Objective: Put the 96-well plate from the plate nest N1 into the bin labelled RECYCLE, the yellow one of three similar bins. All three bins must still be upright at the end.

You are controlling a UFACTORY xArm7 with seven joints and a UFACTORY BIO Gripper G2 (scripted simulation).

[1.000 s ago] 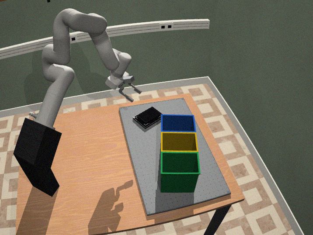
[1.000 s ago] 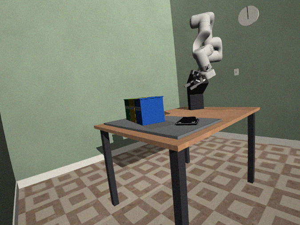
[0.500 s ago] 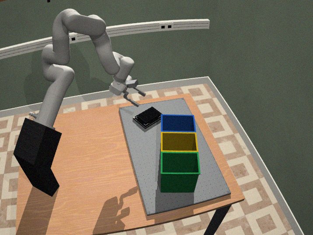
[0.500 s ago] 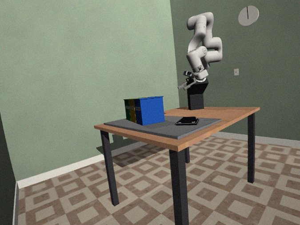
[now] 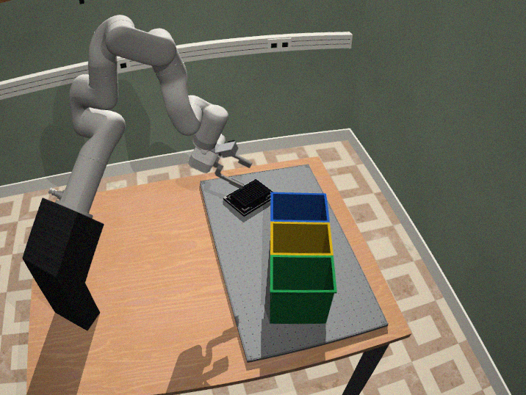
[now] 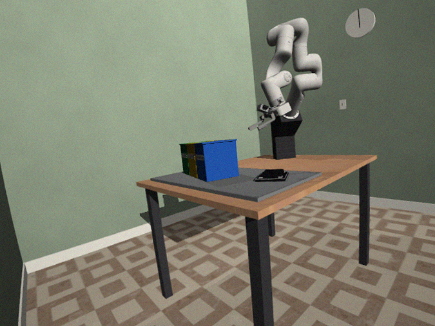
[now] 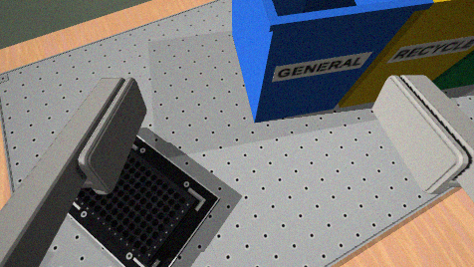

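The black 96-well plate is 21 cm below my hand, 12 cm to the left of it and 4 cm ahead of it. Round my hand: black plate nest N1: 22 cm below, 12 cm to the left, 4 cm ahead; blue bin: 17 cm ahead, 14 cm below, 13 cm to the right; yellow bin: 26 cm to the right, 15 cm ahead, 14 cm below.
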